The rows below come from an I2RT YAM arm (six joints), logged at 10 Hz.
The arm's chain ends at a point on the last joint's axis. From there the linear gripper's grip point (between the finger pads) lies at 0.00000 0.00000 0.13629 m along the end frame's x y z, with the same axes.
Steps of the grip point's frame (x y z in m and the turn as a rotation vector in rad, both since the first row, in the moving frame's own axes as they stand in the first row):
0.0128, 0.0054, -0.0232, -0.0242, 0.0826, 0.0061
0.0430, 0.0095, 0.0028, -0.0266, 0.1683, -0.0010
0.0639, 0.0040, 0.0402, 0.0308, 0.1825, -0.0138
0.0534, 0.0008, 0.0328, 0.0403, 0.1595, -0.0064
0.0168, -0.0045, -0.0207, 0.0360, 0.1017, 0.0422
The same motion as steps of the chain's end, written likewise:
0.0016, 0.0021, -0.0227, -0.0242, 0.0826, 0.0061
0.0202, 0.0059, 0.0048, -0.0266, 0.1683, -0.0010
0.0392, 0.0083, 0.0425, 0.0308, 0.1825, -0.0138
0.0318, 0.0063, 0.0346, 0.0403, 0.1595, -0.0064
0.0029, 0.0001, -0.0199, 0.0360, 0.1017, 0.0422

